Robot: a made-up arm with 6 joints. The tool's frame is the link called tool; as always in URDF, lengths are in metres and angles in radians.
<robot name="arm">
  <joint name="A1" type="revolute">
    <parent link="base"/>
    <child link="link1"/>
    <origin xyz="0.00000 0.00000 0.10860" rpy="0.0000 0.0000 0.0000"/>
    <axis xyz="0 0 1"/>
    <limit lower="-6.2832" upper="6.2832"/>
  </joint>
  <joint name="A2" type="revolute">
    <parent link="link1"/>
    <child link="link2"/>
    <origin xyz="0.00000 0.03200 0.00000" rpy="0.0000 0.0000 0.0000"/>
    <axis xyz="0 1 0"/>
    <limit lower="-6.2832" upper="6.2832"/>
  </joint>
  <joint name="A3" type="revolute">
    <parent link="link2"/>
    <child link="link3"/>
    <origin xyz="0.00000 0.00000 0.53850" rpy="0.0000 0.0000 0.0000"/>
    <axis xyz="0 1 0"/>
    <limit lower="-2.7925" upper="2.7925"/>
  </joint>
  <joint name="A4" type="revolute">
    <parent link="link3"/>
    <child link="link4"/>
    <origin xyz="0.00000 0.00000 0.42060" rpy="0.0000 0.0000 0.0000"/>
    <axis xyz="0 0 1"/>
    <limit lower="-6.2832" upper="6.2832"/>
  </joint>
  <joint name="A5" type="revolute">
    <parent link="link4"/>
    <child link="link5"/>
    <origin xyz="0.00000 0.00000 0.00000" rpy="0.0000 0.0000 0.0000"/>
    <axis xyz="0 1 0"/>
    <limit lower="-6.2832" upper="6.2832"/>
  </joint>
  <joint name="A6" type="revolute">
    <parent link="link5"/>
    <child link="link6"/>
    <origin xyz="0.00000 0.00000 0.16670" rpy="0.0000 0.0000 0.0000"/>
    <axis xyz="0 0 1"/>
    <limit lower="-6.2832" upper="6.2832"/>
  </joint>
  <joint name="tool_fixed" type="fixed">
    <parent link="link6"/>
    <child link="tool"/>
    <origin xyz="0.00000 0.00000 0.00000" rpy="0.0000 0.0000 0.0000"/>
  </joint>
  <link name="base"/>
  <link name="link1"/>
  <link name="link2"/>
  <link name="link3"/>
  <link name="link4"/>
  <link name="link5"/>
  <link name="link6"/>
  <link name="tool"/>
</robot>
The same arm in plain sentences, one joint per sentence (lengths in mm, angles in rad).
The arm has six revolute joints in a row. What follows holds with every joint at zero, and every direction is one of the base frame's. The first joint sits 108.6 mm along +z from the base frame's origin and turns about +z, from -6.2832 to 6.2832 rad. The second joint sits 32 mm along +y from the first joint and turns about +y, from -6.2832 to 6.2832 rad. The third joint sits 538.5 mm along +z from the second joint and turns about +y, from -2.7925 to 2.7925 rad. The fourth joint sits 420.6 mm along +z from the third joint and turns about +z, from -6.2832 to 6.2832 rad. The fifth joint sits at the same point as the fourth joint and turns about +y, from -6.2832 to 6.2832 rad. The sixth joint sits 166.7 mm along +z from the fifth joint and turns about +z, from -6.2832 to 6.2832 rad. The tool frame, which is the frame that the pose is given for, sits at the same point as the sixth joint; its axes are parallel to the base frame's.
